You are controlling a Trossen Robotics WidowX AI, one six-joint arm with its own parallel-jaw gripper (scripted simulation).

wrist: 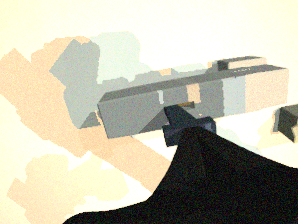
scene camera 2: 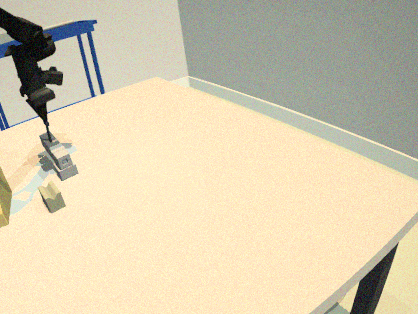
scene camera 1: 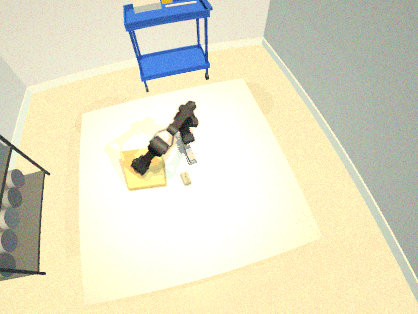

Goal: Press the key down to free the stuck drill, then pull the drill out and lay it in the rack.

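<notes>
There's a grey block fixture that I can see, and I can see my gripper too. The wrist view also shows my gripper.
</notes>
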